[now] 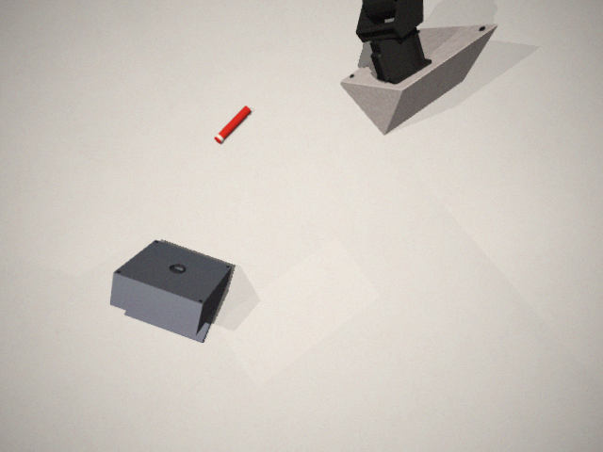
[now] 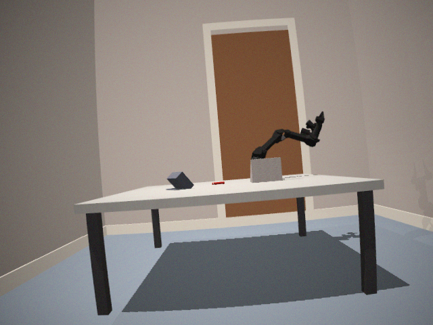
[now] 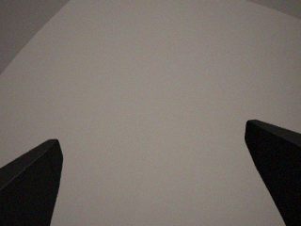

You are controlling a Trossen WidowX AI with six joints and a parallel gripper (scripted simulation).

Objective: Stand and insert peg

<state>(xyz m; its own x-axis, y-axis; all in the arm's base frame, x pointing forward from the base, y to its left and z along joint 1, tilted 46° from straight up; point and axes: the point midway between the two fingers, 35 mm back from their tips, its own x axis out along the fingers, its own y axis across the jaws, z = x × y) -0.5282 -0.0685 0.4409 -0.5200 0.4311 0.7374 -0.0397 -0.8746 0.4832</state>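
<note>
Now: gripper tip 79 cm short of the peg, 27 cm to the right of it and 43 cm above it. The rest, counted from my gripper tip: panel: 98 cm ahead, 47 cm to the left, 39 cm below.
</note>
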